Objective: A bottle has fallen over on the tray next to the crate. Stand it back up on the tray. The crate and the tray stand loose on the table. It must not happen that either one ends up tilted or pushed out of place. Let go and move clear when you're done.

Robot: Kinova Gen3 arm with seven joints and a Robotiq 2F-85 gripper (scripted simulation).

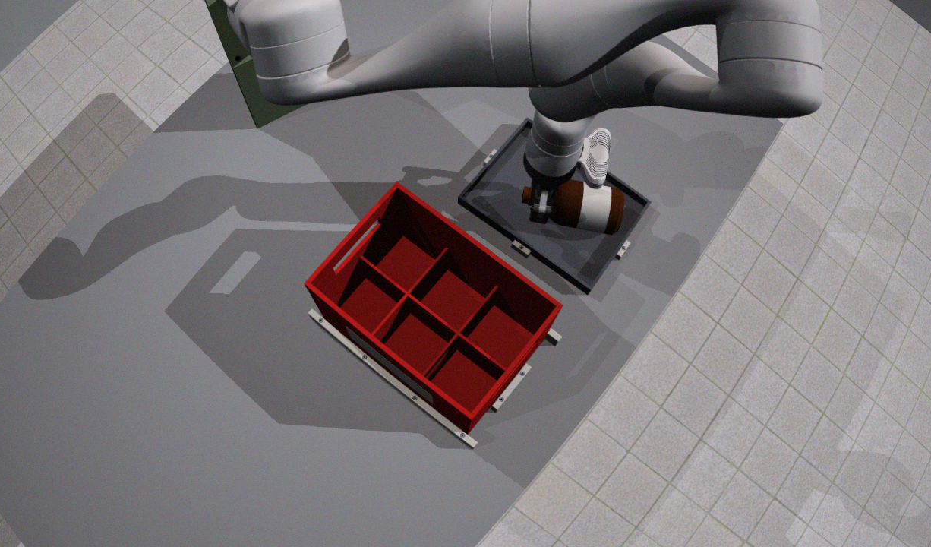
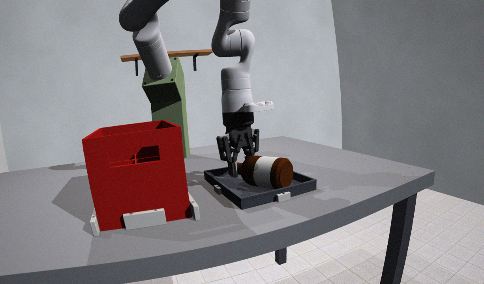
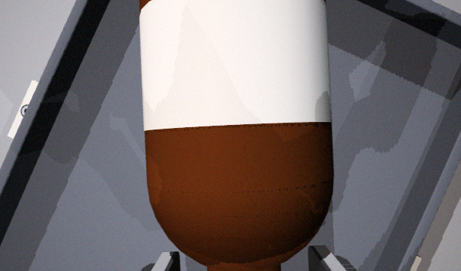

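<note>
Right now my hand is 3 cm above the tray, 2 cm to the right of it and 2 cm short of it. Also, from my hand: red crate: 26 cm to the right, 4 cm above, 2 cm behind; bottle: 5 cm ahead, 2 cm to the left.
</note>
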